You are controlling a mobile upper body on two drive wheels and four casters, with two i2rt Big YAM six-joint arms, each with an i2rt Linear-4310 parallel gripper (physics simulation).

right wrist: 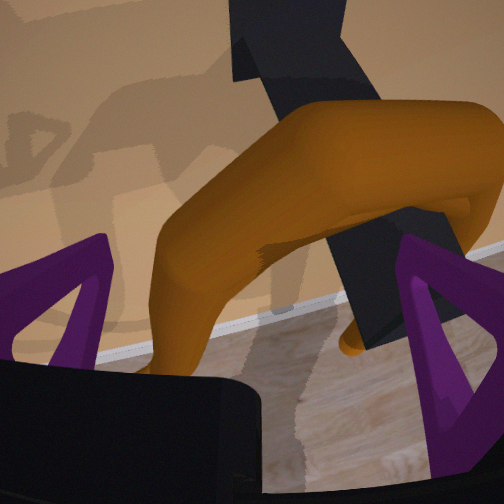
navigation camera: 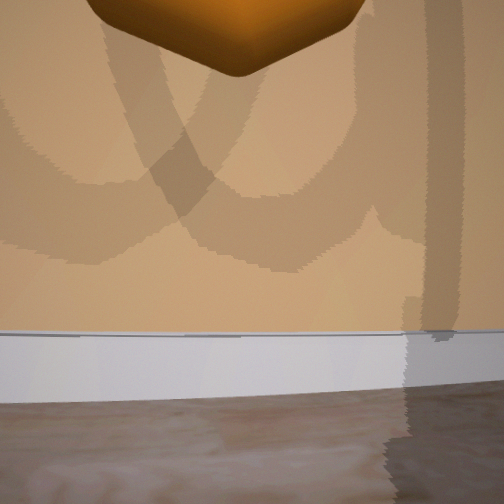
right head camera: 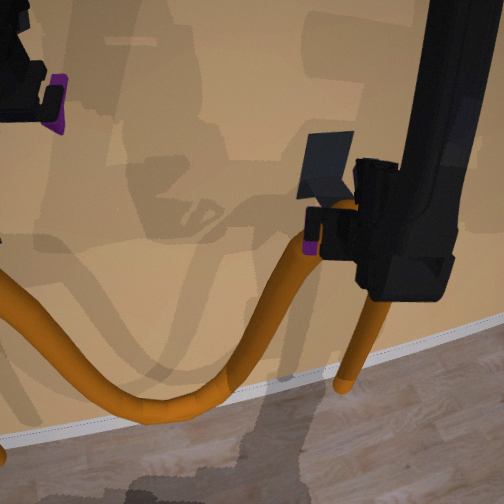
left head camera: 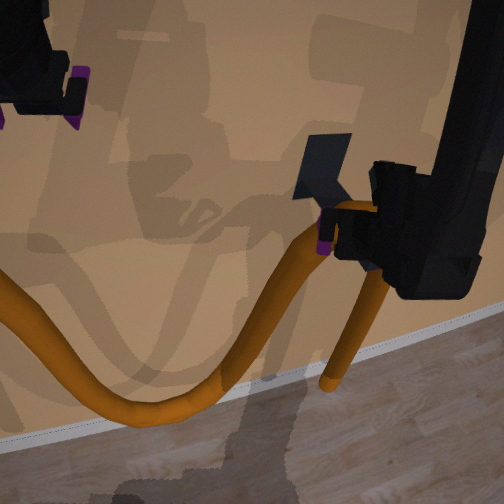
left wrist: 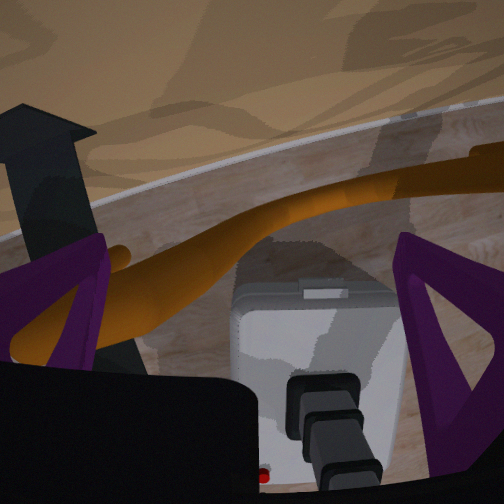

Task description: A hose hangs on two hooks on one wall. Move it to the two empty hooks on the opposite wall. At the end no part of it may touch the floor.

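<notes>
The orange hose (left head camera: 260,320) hangs along the tan wall and sags in a loop above the floor. It bends over a dark wall hook (left head camera: 322,165), and its short end (left head camera: 330,382) hangs free just above the floor. My right gripper (left head camera: 350,235) is open at that hook, its purple fingers on either side of the hose bend (right wrist: 310,190) without closing on it. My left gripper (left head camera: 37,120) is open and empty at the upper left. In the left wrist view the hose (left wrist: 210,255) runs across below the open fingers, beside the other hook (left wrist: 45,185).
A white baseboard (navigation camera: 250,365) runs along the foot of the wall above the wood floor. My own white base (left wrist: 320,350) shows below the left gripper. The bottom of the hose loop (navigation camera: 230,30) hangs at the top of the navigation view.
</notes>
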